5 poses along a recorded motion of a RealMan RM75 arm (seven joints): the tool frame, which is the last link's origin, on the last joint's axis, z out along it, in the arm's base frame.
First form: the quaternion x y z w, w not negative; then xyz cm.
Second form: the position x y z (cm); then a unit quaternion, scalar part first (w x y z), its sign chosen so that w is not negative. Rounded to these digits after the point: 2 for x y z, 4 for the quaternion.
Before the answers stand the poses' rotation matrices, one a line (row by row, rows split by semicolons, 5 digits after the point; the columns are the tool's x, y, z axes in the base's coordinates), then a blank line. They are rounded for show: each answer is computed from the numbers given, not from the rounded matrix.
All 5 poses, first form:
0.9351, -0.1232, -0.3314, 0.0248, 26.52, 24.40, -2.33
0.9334, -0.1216, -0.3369, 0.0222, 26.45, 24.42, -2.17
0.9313, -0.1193, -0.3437, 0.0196, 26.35, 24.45, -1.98
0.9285, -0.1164, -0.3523, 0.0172, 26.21, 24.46, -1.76
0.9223, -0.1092, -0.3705, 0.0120, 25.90, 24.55, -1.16
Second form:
0.75000 -0.21396 -0.62588; -0.24684 -0.96841 0.03527; -0.61365 0.12803 -0.77912
0.74343 -0.21204 -0.63431; -0.24196 -0.96944 0.04049; -0.62352 0.12337 -0.77201
0.73529 -0.20872 -0.64481; -0.23567 -0.97077 0.04550; -0.63546 0.11851 -0.76299
0.72469 -0.20402 -0.65818; -0.22826 -0.97231 0.05007; -0.65017 0.11395 -0.75120
0.70160 -0.19254 -0.68606; -0.21033 -0.97586 0.05878; -0.68082 0.10305 -0.72516

26.52, 24.40, -2.33, 0.0248, 0.9351, -0.1232, -0.3314
26.45, 24.42, -2.17, 0.0222, 0.9334, -0.1216, -0.3369
26.35, 24.45, -1.98, 0.0196, 0.9313, -0.1193, -0.3437
26.21, 24.46, -1.76, 0.0172, 0.9285, -0.1164, -0.3523
25.90, 24.55, -1.16, 0.0120, 0.9223, -0.1092, -0.3705

